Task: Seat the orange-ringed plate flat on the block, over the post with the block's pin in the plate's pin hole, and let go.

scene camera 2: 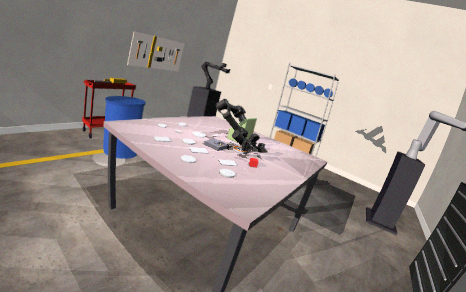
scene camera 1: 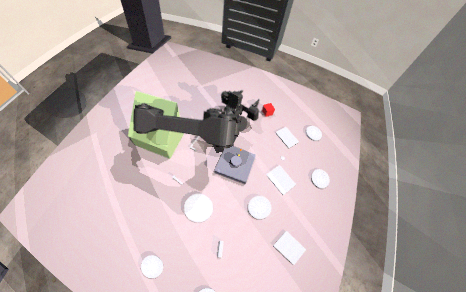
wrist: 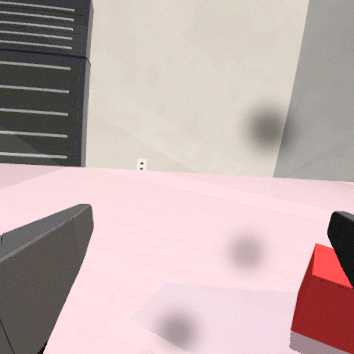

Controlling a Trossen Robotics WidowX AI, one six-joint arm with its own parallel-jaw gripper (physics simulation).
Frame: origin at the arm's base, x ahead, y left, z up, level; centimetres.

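Seen in the pictures: gripper, fingertip midpoint: (scene camera 2: 262, 151) (scene camera 1: 250, 95) (wrist: 213, 219); arm's base at its link origin: (scene camera 2: 244, 122) (scene camera 1: 154, 116).
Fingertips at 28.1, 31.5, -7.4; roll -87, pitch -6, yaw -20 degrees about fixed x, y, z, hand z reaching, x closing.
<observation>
Pixels of each thing's top centre, then the offset from my fingertips to it, as dx, dy, dz.
- grey block at its top centre: (scene camera 1: 236, 160) (scene camera 2: 217, 140) +4.0, -31.3, -3.7
- orange-ringed plate at its top centre: (scene camera 2: 240, 148) -6.7, -18.2, -6.4
- red cube at its top centre: (wrist: 348, 267) (scene camera 1: 269, 107) (scene camera 2: 254, 159) +9.5, -0.1, -3.6
The grey block (scene camera 1: 227, 171) (scene camera 2: 215, 144) lies on the pink table, right of the green bin in scene camera 1. Its round post (scene camera 1: 236, 161) stands up bare, with small yellow and orange marks beside it; I cannot tell the pin clearly. The orange-ringed plate (scene camera 2: 239, 148) shows as a bit of orange under the arm in scene camera 2, apart from the block; the arm hides it in scene camera 1. My gripper (scene camera 1: 250, 98) (wrist: 213, 219) is open and empty, beyond the block and left of the red cube. No plate shows between the fingers.
A red cube (scene camera 1: 269, 109) (scene camera 2: 253, 162) (wrist: 325, 310) sits close to the right finger. A green bin (scene camera 1: 172, 145) stands beneath the arm's upper part. White discs (scene camera 1: 198, 208) (scene camera 1: 259, 207) and white rectangles (scene camera 1: 281, 180) (scene camera 1: 287, 137) lie around the block.
</observation>
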